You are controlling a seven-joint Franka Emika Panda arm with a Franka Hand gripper.
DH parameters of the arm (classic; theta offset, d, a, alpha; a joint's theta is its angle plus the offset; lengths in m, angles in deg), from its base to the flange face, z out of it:
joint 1: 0 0.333 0 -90
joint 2: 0 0 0 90
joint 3: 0 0.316 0.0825 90
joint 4: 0 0 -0.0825 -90
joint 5: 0 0.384 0 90
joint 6: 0 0 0.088 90
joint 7: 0 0.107 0 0
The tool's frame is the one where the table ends.
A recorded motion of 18 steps. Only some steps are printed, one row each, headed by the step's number.
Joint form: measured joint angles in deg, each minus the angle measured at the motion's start. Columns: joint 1, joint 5, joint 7, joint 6, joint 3, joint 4, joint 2.
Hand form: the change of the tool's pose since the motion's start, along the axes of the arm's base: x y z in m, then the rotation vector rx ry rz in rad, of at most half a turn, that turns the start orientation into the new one. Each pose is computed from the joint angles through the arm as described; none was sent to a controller.
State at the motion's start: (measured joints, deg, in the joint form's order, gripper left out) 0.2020 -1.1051 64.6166 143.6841 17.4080 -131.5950 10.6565
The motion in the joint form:
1: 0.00 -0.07 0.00 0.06 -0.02 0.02 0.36
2: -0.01 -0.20 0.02 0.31 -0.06 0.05 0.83
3: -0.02 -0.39 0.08 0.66 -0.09 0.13 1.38
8: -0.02 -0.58 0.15 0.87 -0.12 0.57 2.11
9: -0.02 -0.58 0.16 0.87 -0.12 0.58 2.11
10: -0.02 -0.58 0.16 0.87 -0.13 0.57 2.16
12: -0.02 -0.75 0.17 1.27 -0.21 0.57 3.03
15: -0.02 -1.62 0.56 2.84 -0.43 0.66 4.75
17: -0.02 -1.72 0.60 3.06 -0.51 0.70 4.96
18: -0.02 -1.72 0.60 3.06 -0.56 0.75 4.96
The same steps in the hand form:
1: -0.0001 -0.0001 -0.0030 -0.0004 0.0047 0.0006
2: 0.0001 -0.0004 -0.0065 -0.0003 0.0078 0.0009
3: 0.0007 -0.0004 -0.0103 0.0000 0.0095 0.0014
8: 0.0030 0.0001 -0.0135 0.0014 0.0108 0.0017
9: 0.0030 0.0001 -0.0134 0.0015 0.0106 0.0015
10: 0.0029 0.0000 -0.0140 0.0014 0.0117 0.0014
12: 0.0027 -0.0005 -0.0211 0.0016 0.0196 0.0019
15: 0.0040 -0.0014 -0.0335 0.0016 0.0191 0.0022
17: 0.0046 -0.0019 -0.0348 0.0018 0.0182 0.0014
18: 0.0050 -0.0023 -0.0346 0.0018 0.0173 0.0005

